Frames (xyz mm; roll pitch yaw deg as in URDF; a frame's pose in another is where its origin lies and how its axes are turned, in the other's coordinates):
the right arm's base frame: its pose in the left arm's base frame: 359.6 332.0 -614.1 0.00 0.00 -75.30
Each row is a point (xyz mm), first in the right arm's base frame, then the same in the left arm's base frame.
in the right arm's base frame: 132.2 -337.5 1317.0
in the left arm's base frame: 66.7 118.5 702.9
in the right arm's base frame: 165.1 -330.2 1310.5
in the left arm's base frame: 82.1 88.5 696.4
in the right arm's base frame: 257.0 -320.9 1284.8
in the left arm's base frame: 114.4 2.0 670.7
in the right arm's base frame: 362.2 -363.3 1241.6
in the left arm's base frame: 100.1 -110.5 627.5
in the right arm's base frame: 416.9 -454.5 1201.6
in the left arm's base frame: 25.8 -186.6 587.5
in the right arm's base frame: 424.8 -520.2 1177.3
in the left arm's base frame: -35.8 -210.9 563.2
